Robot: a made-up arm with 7 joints. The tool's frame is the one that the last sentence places.
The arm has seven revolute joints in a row. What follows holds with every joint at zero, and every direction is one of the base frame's.
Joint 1 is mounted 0.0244 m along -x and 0.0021 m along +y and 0.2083 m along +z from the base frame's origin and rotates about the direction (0, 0.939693, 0.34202).
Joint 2 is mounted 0.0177 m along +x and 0.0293 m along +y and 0.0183 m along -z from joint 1 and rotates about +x.
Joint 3 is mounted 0.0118 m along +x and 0.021 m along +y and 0.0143 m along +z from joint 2 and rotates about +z.
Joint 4 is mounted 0.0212 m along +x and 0.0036 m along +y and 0.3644 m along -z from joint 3 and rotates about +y.
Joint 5 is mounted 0.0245 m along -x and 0.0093 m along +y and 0.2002 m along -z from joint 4 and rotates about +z.
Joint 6 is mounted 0.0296 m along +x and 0.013 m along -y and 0.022 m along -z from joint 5 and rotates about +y.
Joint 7 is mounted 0.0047 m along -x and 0.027 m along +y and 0.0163 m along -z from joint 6 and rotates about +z.
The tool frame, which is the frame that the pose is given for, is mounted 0.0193 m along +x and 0.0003 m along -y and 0.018 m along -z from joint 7; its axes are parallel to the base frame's.
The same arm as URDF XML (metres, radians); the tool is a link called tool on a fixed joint. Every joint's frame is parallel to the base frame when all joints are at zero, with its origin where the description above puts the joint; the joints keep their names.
<robot name="arm">
  <link name="base_link"/>
  <link name="link1"/>
  <link name="link2"/>
  <link name="link3"/>
  <link name="link4"/>
  <link name="link5"/>
  <link name="link6"/>
  <link name="link7"/>
  <link name="tool"/>
  <joint name="joint 1" type="continuous">
    <parent link="base_link"/>
    <child link="link1"/>
    <origin xyz="-0.0244 0.0021 0.2083" rpy="0.0000 0.0000 0.0000"/>
    <axis xyz="0 0.9397 0.342"/>
  </joint>
  <joint name="joint 2" type="continuous">
    <parent link="link1"/>
    <child link="link2"/>
    <origin xyz="0.0177 0.0293 -0.0183" rpy="0.0000 0.0000 0.0000"/>
    <axis xyz="1 0 0"/>
  </joint>
  <joint name="joint 3" type="continuous">
    <parent link="link2"/>
    <child link="link3"/>
    <origin xyz="0.0118 0.0210 0.0143" rpy="0.0000 0.0000 0.0000"/>
    <axis xyz="0 0 1"/>
  </joint>
  <joint name="joint 4" type="continuous">
    <parent link="link3"/>
    <child link="link4"/>
    <origin xyz="0.0212 0.0036 -0.3644" rpy="0.0000 0.0000 0.0000"/>
    <axis xyz="0 1 0"/>
  </joint>
  <joint name="joint 5" type="continuous">
    <parent link="link4"/>
    <child link="link5"/>
    <origin xyz="-0.0245 0.0093 -0.2002" rpy="0.0000 0.0000 0.0000"/>
    <axis xyz="0 0 1"/>
  </joint>
  <joint name="joint 6" type="continuous">
    <parent link="link5"/>
    <child link="link6"/>
    <origin xyz="0.0296 -0.0130 -0.0220" rpy="0.0000 0.0000 0.0000"/>
    <axis xyz="0 1 0"/>
  </joint>
  <joint name="joint 7" type="continuous">
    <parent link="link6"/>
    <child link="link7"/>
    <origin xyz="-0.0047 0.0270 -0.0163" rpy="0.0000 0.0000 0.0000"/>
    <axis xyz="0 0 1"/>
  </joint>
  <joint name="tool_fixed" type="fixed">
    <parent link="link7"/>
    <child link="tool"/>
    <origin xyz="0.0193 -0.0003 -0.0180" rpy="0.0000 0.0000 0.0000"/>
  </joint>
</robot>

